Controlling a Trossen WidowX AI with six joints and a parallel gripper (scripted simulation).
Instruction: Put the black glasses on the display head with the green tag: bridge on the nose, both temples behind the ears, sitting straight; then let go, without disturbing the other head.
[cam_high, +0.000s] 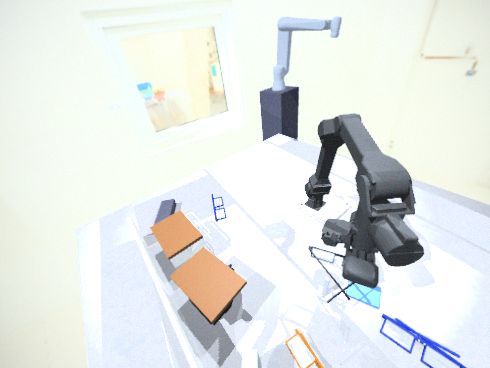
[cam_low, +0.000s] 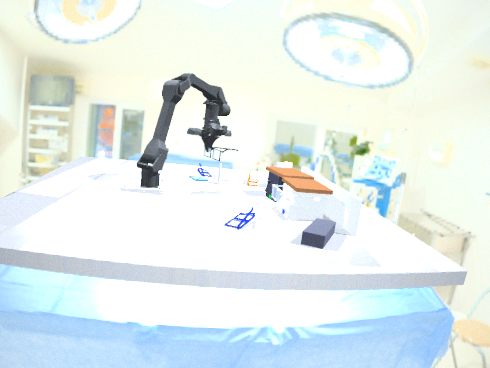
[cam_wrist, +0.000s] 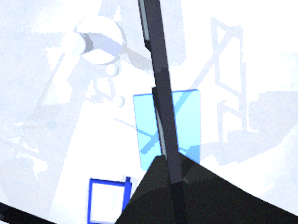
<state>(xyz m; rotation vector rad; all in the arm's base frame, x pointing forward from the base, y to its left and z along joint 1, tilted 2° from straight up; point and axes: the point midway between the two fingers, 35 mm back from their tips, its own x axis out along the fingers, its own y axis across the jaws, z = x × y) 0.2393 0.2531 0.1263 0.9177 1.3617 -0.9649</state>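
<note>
The blue card lies 30 mm behind my gripper tip, 40 mm to the left of it and 120 mm below it. Round my gripper tip: white stand (50 mm ahead, 40 mm to the right, 100 mm below); then long white rail (380 mm ahead, 370 mm to the right, 70 mm below); then brown-topped head (230 mm ahead, 480 mm to the right, 70 mm below).
</note>
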